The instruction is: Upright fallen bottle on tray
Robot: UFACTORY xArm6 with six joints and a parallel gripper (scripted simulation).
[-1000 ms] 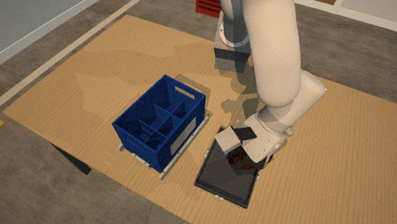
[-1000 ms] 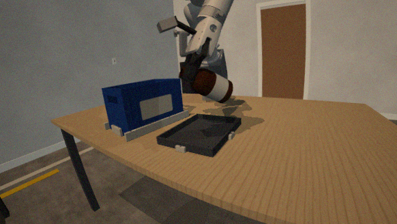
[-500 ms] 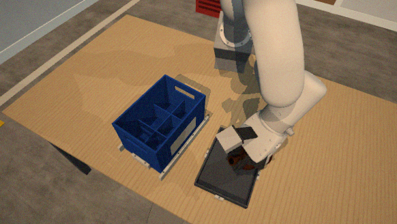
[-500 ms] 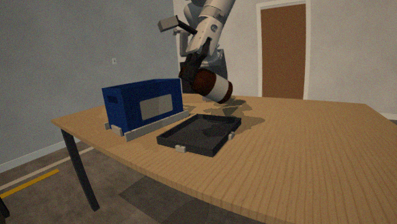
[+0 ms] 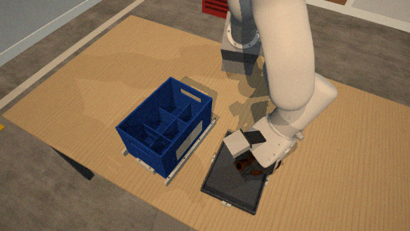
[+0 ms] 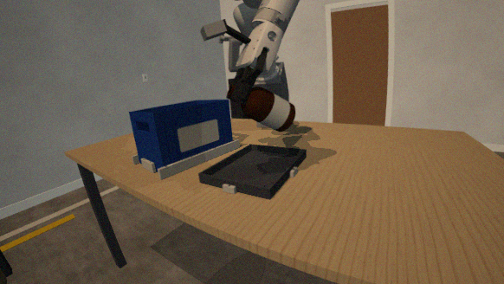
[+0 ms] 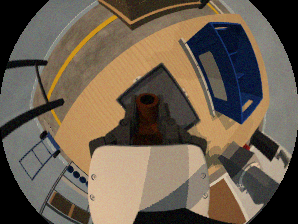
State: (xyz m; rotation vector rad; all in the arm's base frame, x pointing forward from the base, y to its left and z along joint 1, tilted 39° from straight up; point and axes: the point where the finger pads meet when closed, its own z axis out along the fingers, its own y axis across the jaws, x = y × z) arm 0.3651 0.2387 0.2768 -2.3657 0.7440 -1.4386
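The brown bottle is 40 mm behind my hand, 30 mm below it and 20 mm to the left of it. From my hand the other things lie so: tray: 190 mm below, 70 mm behind, 30 mm to the right; blue crate: 300 mm to the right, 120 mm below, 10 mm ahead.
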